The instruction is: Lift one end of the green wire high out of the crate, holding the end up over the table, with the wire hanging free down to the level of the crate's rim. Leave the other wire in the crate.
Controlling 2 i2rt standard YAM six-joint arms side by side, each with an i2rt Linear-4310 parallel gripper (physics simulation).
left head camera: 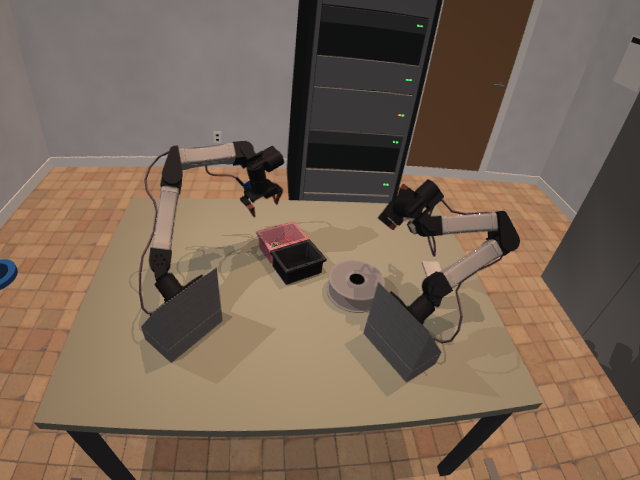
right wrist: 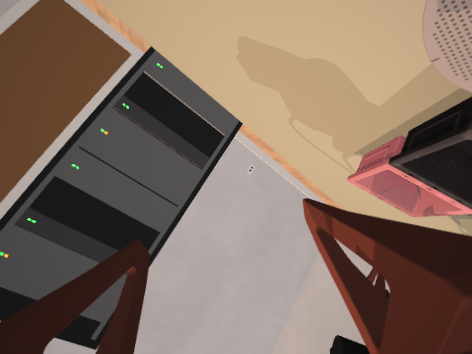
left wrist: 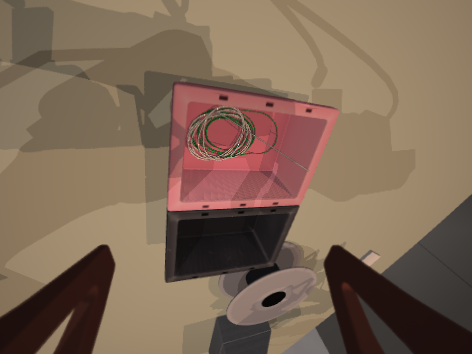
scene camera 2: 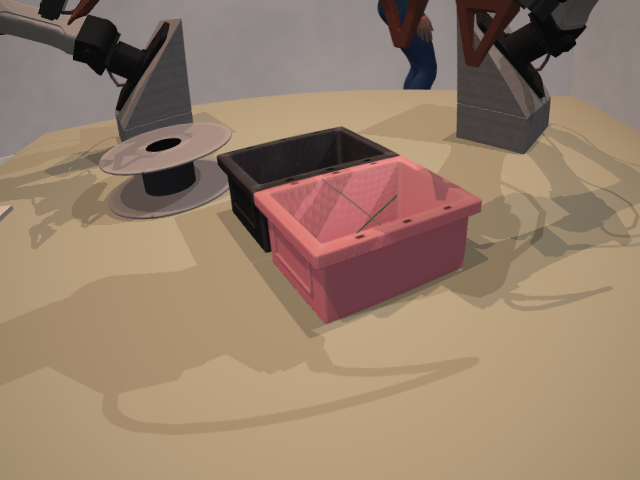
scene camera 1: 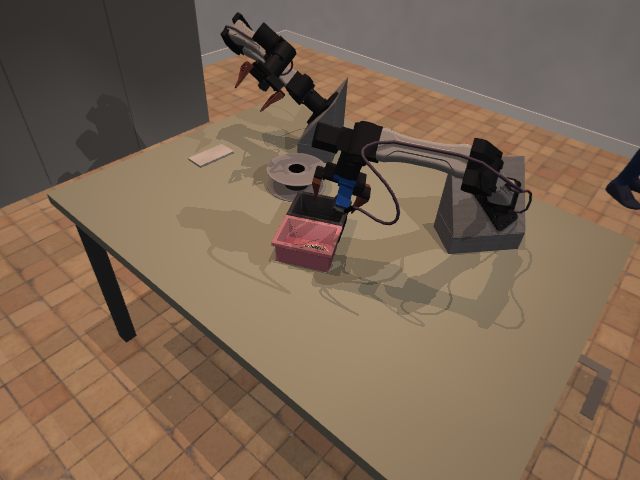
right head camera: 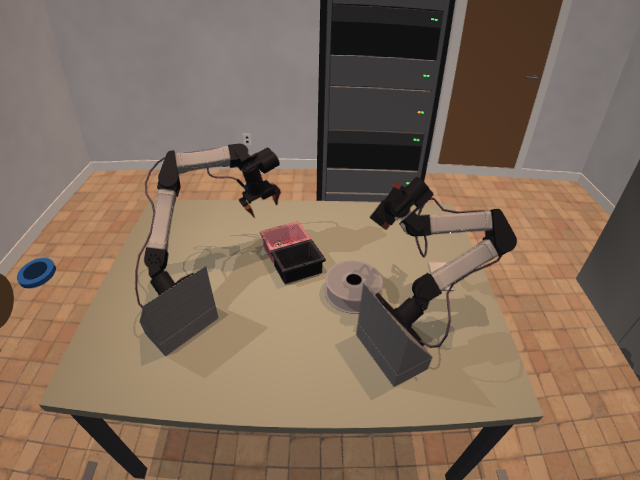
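Seen in the pictures: left gripper, fingertip midpoint: (left head camera: 265, 210) (left wrist: 224, 255) (scene camera 2: 439, 57) (right head camera: 265, 210); right gripper, fingertip midpoint: (left head camera: 391, 206) (right wrist: 222, 228) (scene camera 2: 38, 1) (scene camera 1: 248, 99); left arm's base, origin of the base link: (scene camera 2: 510, 53) (scene camera 1: 489, 196); right arm's base, origin of the base link: (scene camera 2: 143, 68) (scene camera 1: 322, 109) (right head camera: 399, 320).
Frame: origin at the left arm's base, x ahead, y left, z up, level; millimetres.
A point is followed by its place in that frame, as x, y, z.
Observation:
The green wire (scene camera 2: 385, 207) @[415, -167, -129] (left wrist: 276, 134) @[538, -207, -148] lies in the pink crate (scene camera 1: 302, 257) @[528, -129, -117] (scene camera 2: 392, 271) @[538, -138, -124] (left wrist: 173, 190) @[409, -138, -79], coiled together with a pale wire (scene camera 2: 346, 197) @[519, -181, -69]. In scene camera 2, a straight green piece stands up inside the crate and crosses the pale one. Much of both coils overlaps in the left wrist view. My left gripper (left head camera: 264, 208) @[454, -109, 44] (scene camera 1: 337, 205) @[454, -109, 44] (scene camera 2: 436, 56) @[454, -109, 44] (left wrist: 224, 255) @[454, -109, 44] is open and empty, high above the crates and pointing down. My right gripper (scene camera 1: 249, 98) @[490, -544, 152] (right wrist: 222, 228) @[490, -544, 152] is open and empty, raised at the right in the left head camera, away from the crate.
A black crate (left head camera: 298, 272) @[342, -279, -110] (scene camera 2: 248, 217) @[465, -304, -130] stands against the pink crate. A pale spool (left head camera: 341, 281) @[327, -437, -87] (scene camera 1: 281, 175) @[421, -471, -87] stands beside the black crate. A flat white block (scene camera 1: 210, 155) @[556, -780, -145] lies on the table (left head camera: 258, 392) @[-128, -299, -153] beyond the spool. A server rack (left head camera: 305, 118) stands behind the table.

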